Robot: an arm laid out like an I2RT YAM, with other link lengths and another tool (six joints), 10 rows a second.
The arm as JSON. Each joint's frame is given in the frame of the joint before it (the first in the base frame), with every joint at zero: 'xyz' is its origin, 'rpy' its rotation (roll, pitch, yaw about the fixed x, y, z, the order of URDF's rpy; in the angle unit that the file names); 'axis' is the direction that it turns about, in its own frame. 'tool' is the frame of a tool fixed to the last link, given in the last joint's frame.
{
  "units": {
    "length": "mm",
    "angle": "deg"
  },
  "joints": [
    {
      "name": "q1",
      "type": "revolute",
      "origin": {
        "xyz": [
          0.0,
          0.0,
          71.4
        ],
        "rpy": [
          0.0,
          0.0,
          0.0
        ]
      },
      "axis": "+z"
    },
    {
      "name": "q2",
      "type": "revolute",
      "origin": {
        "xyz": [
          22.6,
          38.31,
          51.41
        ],
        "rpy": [
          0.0,
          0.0,
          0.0
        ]
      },
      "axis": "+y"
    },
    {
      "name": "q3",
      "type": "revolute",
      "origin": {
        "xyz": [
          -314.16,
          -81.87,
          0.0
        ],
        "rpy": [
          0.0,
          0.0,
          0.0
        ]
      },
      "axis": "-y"
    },
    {
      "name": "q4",
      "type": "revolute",
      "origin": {
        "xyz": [
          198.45,
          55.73,
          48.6
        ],
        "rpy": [
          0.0,
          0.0,
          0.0
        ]
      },
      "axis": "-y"
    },
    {
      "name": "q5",
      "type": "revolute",
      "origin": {
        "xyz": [
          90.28,
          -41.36,
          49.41
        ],
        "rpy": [
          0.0,
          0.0,
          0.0
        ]
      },
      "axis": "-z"
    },
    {
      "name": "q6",
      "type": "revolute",
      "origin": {
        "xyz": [
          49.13,
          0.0,
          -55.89
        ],
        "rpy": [
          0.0,
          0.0,
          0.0
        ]
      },
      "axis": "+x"
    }
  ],
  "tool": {
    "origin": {
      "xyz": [
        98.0,
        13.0,
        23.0
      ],
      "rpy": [
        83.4,
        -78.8,
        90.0
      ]
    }
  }
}
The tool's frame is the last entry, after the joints.
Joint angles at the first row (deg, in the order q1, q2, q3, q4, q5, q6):
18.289 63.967 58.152 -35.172 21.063 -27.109
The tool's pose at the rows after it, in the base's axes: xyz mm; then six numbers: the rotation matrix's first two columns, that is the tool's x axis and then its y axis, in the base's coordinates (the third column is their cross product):
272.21 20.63 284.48 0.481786 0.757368 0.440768 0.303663 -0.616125 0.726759
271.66 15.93 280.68 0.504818 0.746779 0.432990 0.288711 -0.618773 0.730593
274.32 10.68 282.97 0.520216 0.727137 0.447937 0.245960 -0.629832 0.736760
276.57 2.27 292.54 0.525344 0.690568 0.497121 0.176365 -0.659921 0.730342
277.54 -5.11 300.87 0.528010 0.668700 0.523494 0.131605 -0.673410 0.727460
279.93 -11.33 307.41 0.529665 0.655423 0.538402 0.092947 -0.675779 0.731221
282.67 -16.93 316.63 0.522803 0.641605 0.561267 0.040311 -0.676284 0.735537
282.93 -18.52 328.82 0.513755 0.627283 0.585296 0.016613 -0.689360 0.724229
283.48 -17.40 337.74 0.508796 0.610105 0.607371 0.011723 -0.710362 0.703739
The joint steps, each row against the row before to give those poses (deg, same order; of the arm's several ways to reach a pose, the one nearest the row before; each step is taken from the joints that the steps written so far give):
-0.281 -0.872 -0.569 -0.287 1.186 0.191
-0.156 0.003 -0.746 0.115 1.354 0.757
-0.359 -0.199 -0.702 1.602 1.573 0.953
-1.660 -1.083 -0.541 2.488 0.291 1.160
-1.565 -0.633 0.292 1.051 0.009 0.238
-1.140 -0.172 0.124 1.393 0.528 -0.183
-0.687 -0.407 -0.163 2.327 1.151 -0.087
-0.498 -0.173 2.081 -0.943 -0.374 0.645
-0.258 0.326 2.429 -1.929 -1.037 1.344

